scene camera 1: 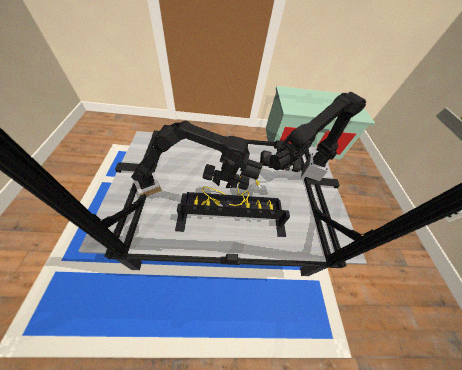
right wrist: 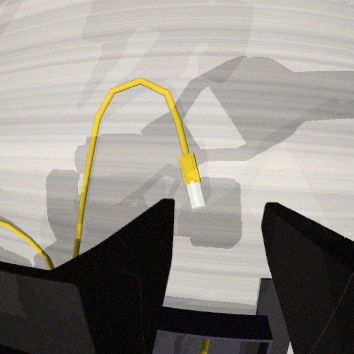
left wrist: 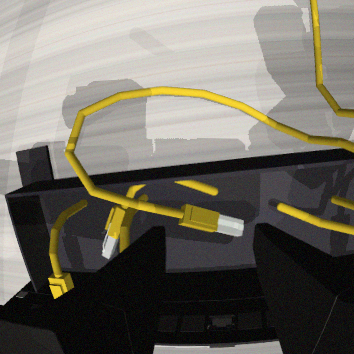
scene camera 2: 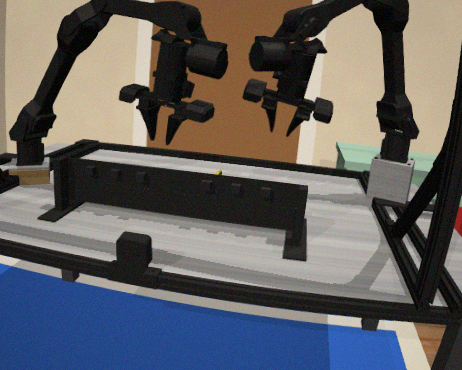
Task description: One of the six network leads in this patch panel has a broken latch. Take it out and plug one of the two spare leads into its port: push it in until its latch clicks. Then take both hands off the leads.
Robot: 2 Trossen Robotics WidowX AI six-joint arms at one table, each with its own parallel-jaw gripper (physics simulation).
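Where they show: left gripper, fingertip midpoint: (scene camera 1: 222, 186) (left wrist: 209, 236) (scene camera 2: 160, 142); right gripper, fingertip midpoint: (right wrist: 219, 212) (scene camera 2: 279, 133); left arm's base, origin of the base link: (scene camera 1: 146, 182) (scene camera 2: 29, 162); right arm's base, origin of the base link: (scene camera 1: 319, 161) (scene camera 2: 394, 159).
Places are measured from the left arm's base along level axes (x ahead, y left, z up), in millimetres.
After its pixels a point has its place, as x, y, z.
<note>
The black patch panel (scene camera 1: 235, 212) @(291, -357, 15) (scene camera 2: 180, 197) @(293, -361, 13) stands on the table, with yellow leads inside. In the left wrist view, one yellow plug (left wrist: 199, 218) @(251, -264, 5) with a clear tip hangs loose over the panel, and another loose plug (left wrist: 116, 224) @(192, -233, -8) lies left of it, clear tip out of any port. A seated plug (left wrist: 60, 285) @(160, -238, 50) is at far left. A port (left wrist: 221, 321) @(227, -322, 39) at the bottom looks empty. A spare lead's plug (right wrist: 190, 169) @(519, -246, -31) (scene camera 1: 258, 183) @(516, -250, -33) lies behind the panel. My left gripper (scene camera 2: 160, 141) @(278, -250, 95) (left wrist: 209, 236) @(278, -250, 95) is open and empty above the panel. My right gripper (scene camera 2: 280, 133) @(535, -278, 119) (right wrist: 219, 212) @(535, -278, 119) is open and empty, near that spare plug.
Several plugs, one of them a yellow plug (scene camera 1: 270, 205) @(436, -418, 52), stand along the panel's right half. Looped yellow cables (left wrist: 162, 91) (right wrist: 140, 81) rise behind the panel. A black frame rail (scene camera 1: 190, 258) @(36, -423, -45) (scene camera 2: 240, 289) @(309, -610, -50) runs along the table's front edge. A green cabinet (scene camera 1: 307, 102) stands behind the right arm.
</note>
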